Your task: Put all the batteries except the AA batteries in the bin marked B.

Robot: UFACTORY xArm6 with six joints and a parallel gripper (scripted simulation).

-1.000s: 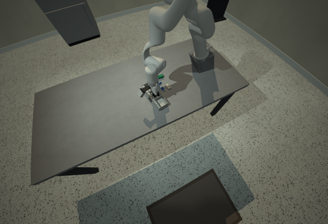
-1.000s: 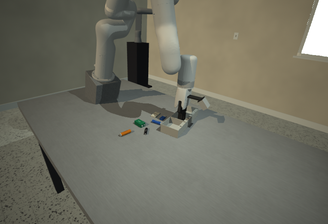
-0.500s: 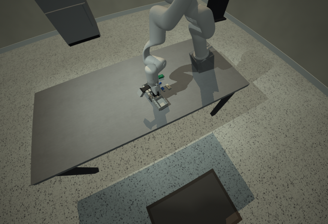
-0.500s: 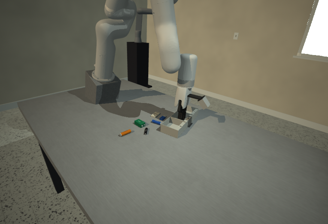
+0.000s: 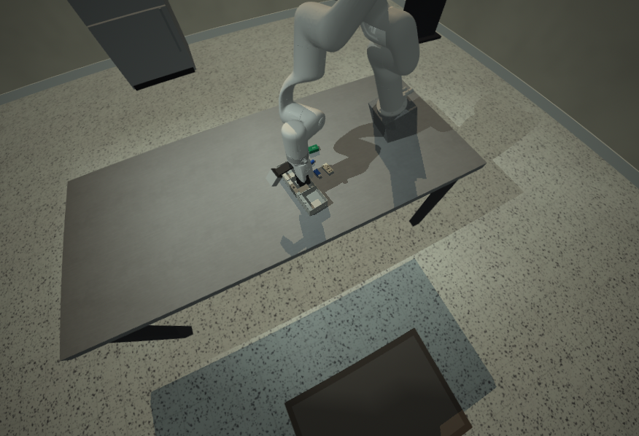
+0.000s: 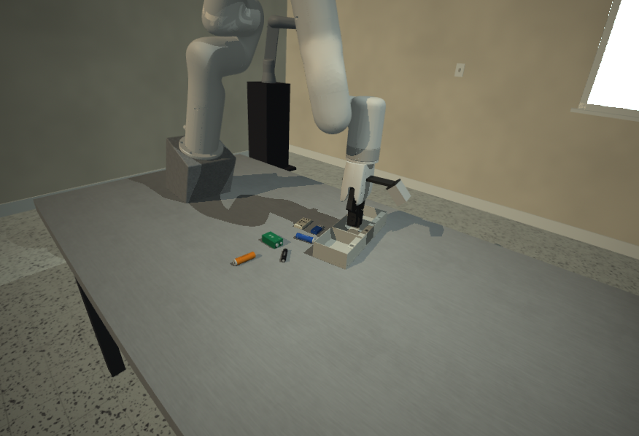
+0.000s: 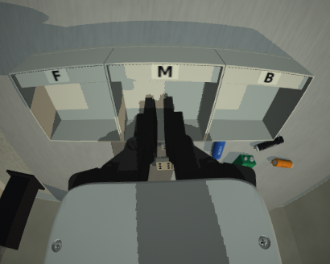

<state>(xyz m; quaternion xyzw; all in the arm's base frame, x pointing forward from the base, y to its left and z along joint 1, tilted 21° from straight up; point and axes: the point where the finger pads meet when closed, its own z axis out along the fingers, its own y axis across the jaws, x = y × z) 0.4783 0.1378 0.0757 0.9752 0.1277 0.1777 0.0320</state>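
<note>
My gripper is now 40 mm above the grey bin row. Also, from my hand: cream domino 130 mm behind, 50 mm below, 40 mm to the right; blue cylindrical battery 100 mm to the right, 70 mm behind, 50 mm below; blue USB stick 90 mm behind, 50 mm below, 40 mm to the right.
</note>
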